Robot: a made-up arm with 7 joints. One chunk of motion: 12 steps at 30 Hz.
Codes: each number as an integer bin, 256 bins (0 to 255) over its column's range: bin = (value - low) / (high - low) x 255, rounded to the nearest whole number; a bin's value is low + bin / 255 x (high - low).
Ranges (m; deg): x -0.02..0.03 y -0.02..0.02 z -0.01..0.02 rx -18..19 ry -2..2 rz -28..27
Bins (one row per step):
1: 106 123 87 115 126 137
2: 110 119 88 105 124 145
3: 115 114 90 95 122 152
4: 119 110 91 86 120 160
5: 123 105 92 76 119 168
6: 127 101 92 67 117 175
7: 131 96 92 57 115 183
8: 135 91 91 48 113 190
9: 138 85 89 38 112 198
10: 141 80 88 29 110 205
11: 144 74 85 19 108 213
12: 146 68 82 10 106 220
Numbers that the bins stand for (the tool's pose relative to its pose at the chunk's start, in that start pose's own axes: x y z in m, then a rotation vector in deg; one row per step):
1: 0.0008 -0.0007 0.0002 -1.31 -0.02 1.55
2: 0.0016 -0.0013 0.0004 -2.76 -0.05 3.27
3: 0.0025 -0.0021 0.0006 -4.22 -0.09 4.78
4: 0.0033 -0.0027 0.0007 -5.52 -0.12 6.51
5: 0.0041 -0.0035 0.0008 -6.97 -0.13 8.24
6: 0.0049 -0.0042 0.0008 -8.28 -0.16 9.75
7: 0.0057 -0.0049 0.0008 -9.73 -0.20 11.47
8: 0.0065 -0.0057 0.0007 -11.04 -0.23 12.98
9: 0.0071 -0.0067 0.0005 -12.49 -0.24 14.71
10: 0.0076 -0.0075 0.0004 -13.79 -0.27 16.22
11: 0.0082 -0.0084 0.0000 -15.24 -0.31 17.94
12: 0.0086 -0.0093 -0.0004 -16.55 -0.34 19.45

